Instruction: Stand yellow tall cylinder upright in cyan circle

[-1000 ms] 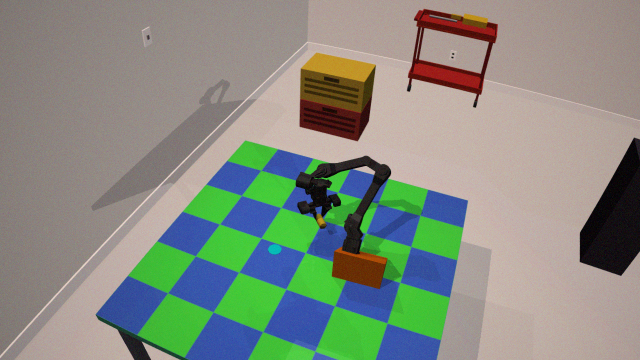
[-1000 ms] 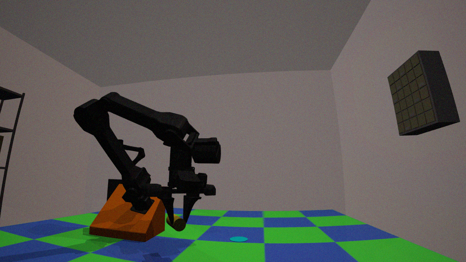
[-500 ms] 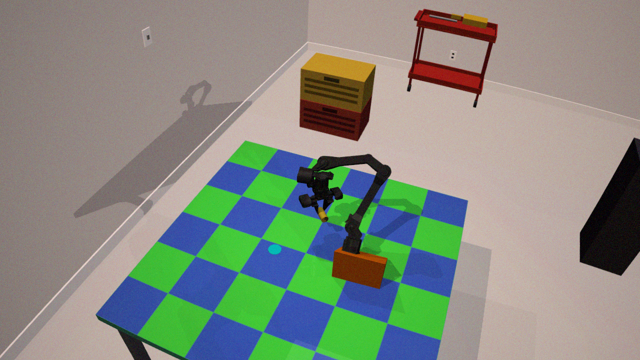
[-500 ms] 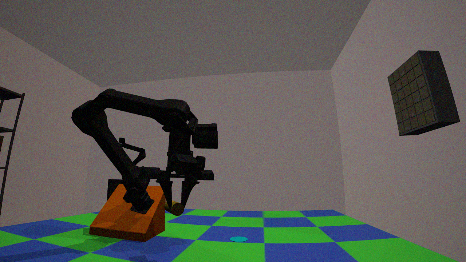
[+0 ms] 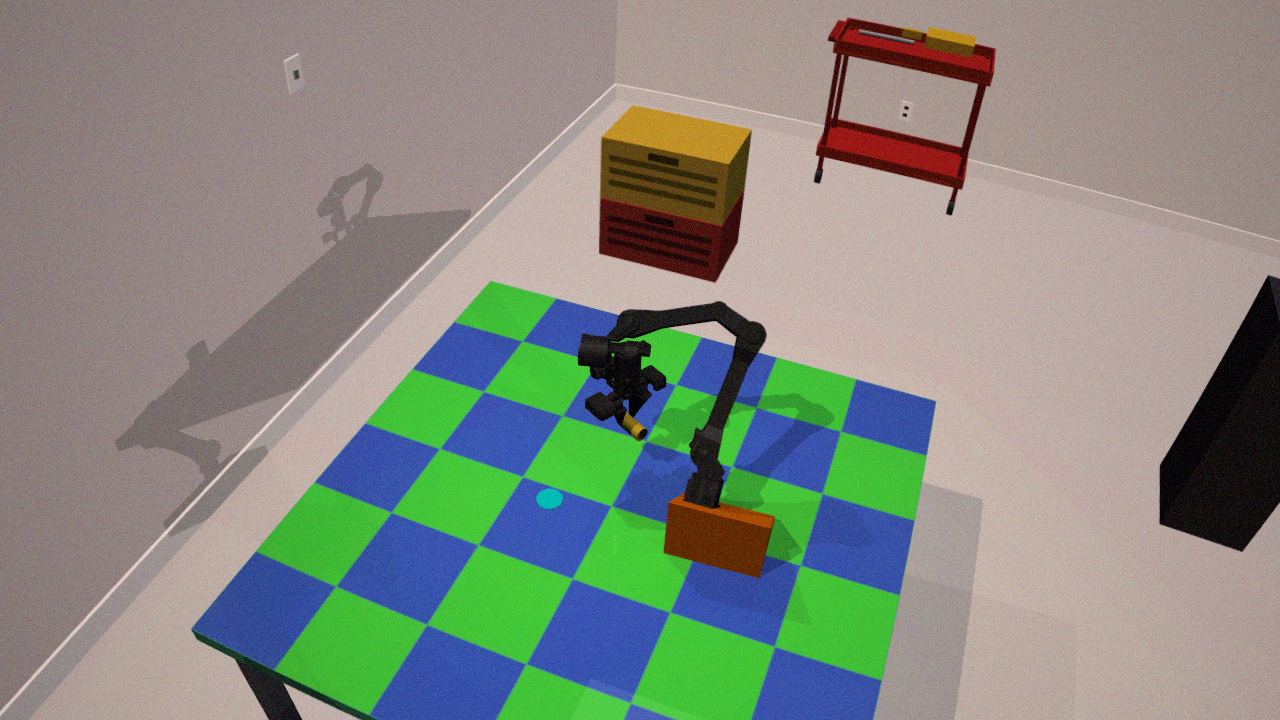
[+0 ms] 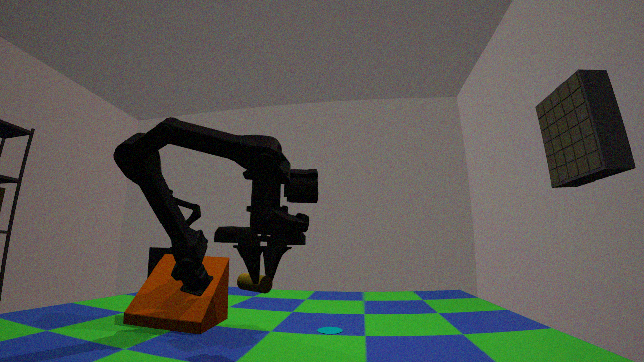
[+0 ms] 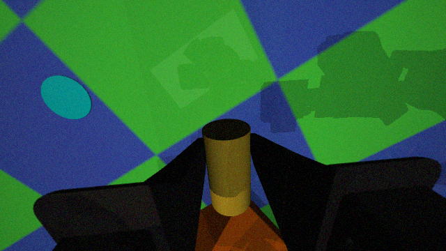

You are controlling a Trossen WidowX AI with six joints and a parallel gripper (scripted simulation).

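Right now the yellow tall cylinder is 2 cm behind my gripper tip and 1 cm to the left of it. The rest, counted from my gripper tip: cyan circle: 18 cm to the left, 13 cm below, 10 cm ahead.
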